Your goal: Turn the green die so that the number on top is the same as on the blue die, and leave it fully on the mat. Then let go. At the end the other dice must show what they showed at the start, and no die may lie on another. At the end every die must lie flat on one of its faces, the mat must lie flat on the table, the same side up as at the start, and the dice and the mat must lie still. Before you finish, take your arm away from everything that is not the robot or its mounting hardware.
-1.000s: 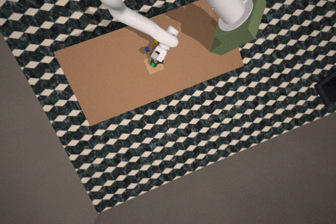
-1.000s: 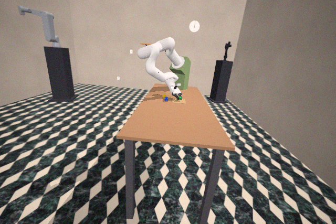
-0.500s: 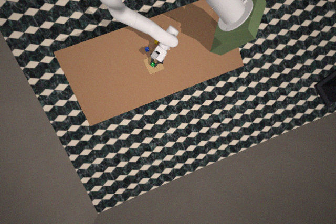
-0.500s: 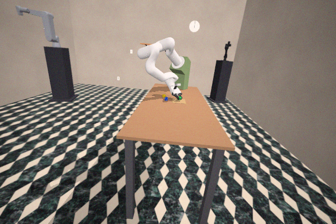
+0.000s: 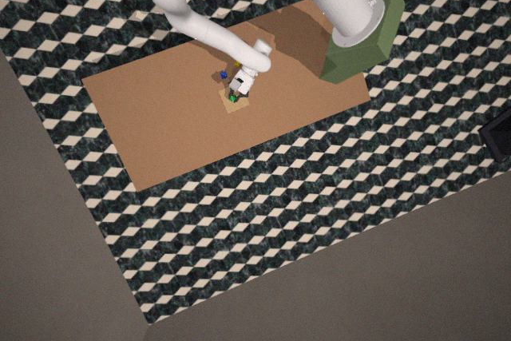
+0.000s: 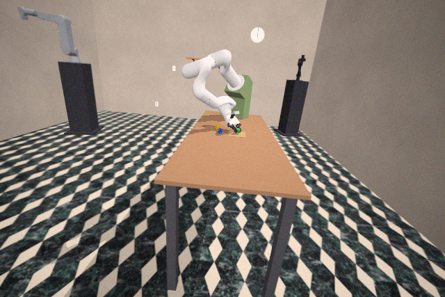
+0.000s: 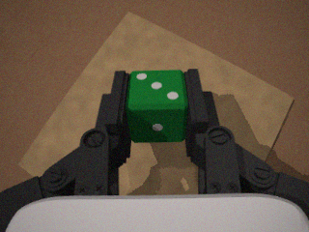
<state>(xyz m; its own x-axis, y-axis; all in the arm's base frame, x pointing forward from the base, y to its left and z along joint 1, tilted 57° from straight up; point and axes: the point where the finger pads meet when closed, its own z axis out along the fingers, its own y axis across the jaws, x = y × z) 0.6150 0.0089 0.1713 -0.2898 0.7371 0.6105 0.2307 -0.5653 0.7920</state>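
Right now my hand is 4 cm above the tan mat. From my hand the other things lie so: green die: 1 cm ahead; then blue die: 3 cm behind, 13 cm to the right, 2 cm below; then yellow die: 14 cm behind, 14 cm to the right, 2 cm below.
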